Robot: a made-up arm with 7 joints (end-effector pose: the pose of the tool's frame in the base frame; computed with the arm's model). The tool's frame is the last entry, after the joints. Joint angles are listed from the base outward.
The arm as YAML. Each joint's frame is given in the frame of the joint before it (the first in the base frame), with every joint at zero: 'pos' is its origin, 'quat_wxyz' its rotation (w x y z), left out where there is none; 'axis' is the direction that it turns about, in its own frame. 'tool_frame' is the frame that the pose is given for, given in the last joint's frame.
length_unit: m
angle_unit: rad
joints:
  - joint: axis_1
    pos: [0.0, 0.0, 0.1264]
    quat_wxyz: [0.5, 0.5, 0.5, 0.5]
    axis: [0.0, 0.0, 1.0]
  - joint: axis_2
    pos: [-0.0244, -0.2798, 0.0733]
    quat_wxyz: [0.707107, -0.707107, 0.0, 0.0]
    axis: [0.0, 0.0, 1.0]
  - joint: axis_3
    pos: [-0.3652, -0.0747, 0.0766]
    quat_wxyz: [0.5, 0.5, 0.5, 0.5]
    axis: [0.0, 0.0, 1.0]
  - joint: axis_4
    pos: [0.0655, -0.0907, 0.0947]
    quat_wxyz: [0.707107, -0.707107, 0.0, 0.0]
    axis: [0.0, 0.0, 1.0]
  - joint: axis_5
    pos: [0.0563, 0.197, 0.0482]
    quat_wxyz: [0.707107, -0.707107, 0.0, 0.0]
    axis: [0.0, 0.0, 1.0]
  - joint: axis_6
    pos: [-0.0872, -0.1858, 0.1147]
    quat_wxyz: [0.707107, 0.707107, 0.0, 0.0]
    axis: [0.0, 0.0, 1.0]
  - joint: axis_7
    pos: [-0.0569, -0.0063, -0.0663]
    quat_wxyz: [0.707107, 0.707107, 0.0, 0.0]
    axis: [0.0, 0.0, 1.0]
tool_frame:
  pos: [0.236, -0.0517, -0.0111]
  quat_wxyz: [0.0, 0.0, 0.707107, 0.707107]
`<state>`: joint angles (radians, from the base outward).
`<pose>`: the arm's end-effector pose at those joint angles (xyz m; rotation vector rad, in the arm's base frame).
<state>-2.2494 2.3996 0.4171 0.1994 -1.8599 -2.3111 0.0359</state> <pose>0.4489 -0.4735 0.1972 1.6562 0.5635 -1.6726</pose>
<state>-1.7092 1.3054 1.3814 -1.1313 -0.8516 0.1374 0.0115</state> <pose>0.4380 0.2091 0.1490 -2.5609 0.8044 -1.6259</pose>
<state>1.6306 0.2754 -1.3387 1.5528 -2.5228 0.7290 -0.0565</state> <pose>0.3591 -0.1257 -0.1055 0.2105 0.6189 0.9159</pose>
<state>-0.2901 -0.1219 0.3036 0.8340 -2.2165 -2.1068 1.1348</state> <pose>0.1812 -0.5303 -0.3162 -2.1198 0.7633 -1.9752</pose>
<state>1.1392 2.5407 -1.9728 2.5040 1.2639 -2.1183 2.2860</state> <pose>0.2858 -0.2281 0.2131 -1.4526 -1.5598 1.4722</pose>
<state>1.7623 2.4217 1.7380 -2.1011 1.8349 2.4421 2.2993</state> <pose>0.0443 0.1588 -0.0337 -1.2702 0.6620 -2.1499</pose>
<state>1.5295 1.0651 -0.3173 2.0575 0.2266 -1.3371 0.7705</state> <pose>0.3481 -0.0323 0.0855 0.6558 -0.9984 1.5468</pose>
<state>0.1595 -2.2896 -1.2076 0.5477 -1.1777 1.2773 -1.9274</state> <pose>-0.4099 0.1208 -0.1943 -0.5096 -1.2486 -0.6480</pose>
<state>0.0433 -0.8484 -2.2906 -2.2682 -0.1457 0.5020 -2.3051</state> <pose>0.0871 -0.5310 -0.3099 0.3428 1.0174 1.2166</pose>
